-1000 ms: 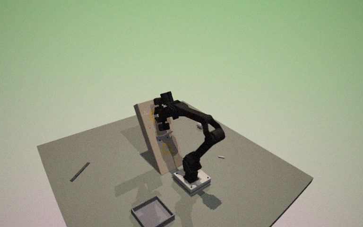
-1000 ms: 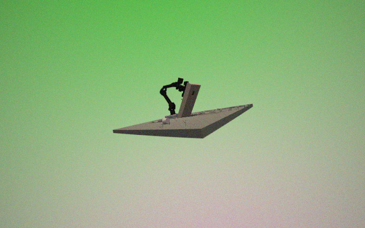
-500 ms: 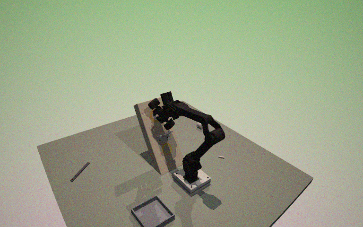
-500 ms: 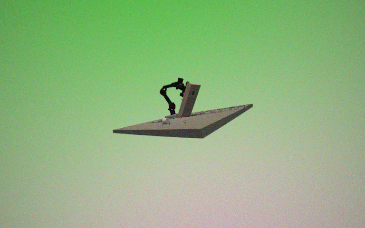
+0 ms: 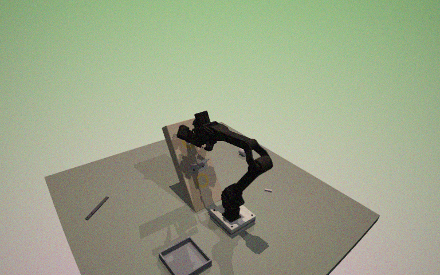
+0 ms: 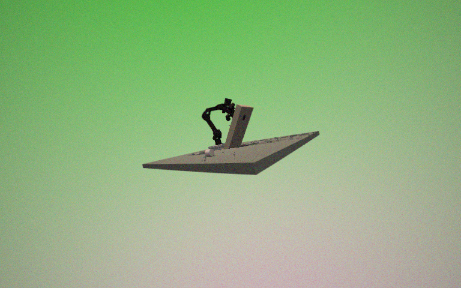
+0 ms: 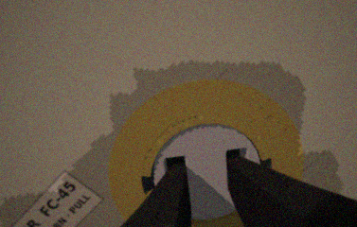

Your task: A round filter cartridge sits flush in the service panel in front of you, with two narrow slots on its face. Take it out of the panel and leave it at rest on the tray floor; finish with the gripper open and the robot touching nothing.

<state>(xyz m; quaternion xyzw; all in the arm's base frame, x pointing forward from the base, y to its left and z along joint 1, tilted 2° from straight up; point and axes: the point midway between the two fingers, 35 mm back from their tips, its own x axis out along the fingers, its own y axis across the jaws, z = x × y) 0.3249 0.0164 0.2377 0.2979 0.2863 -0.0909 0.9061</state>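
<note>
The round white filter cartridge is 10 mm below my gripper tip and 10 mm ahead of it. Round my gripper tip: grey tray (410 mm behind, 270 mm to the left, 260 mm below).
</note>
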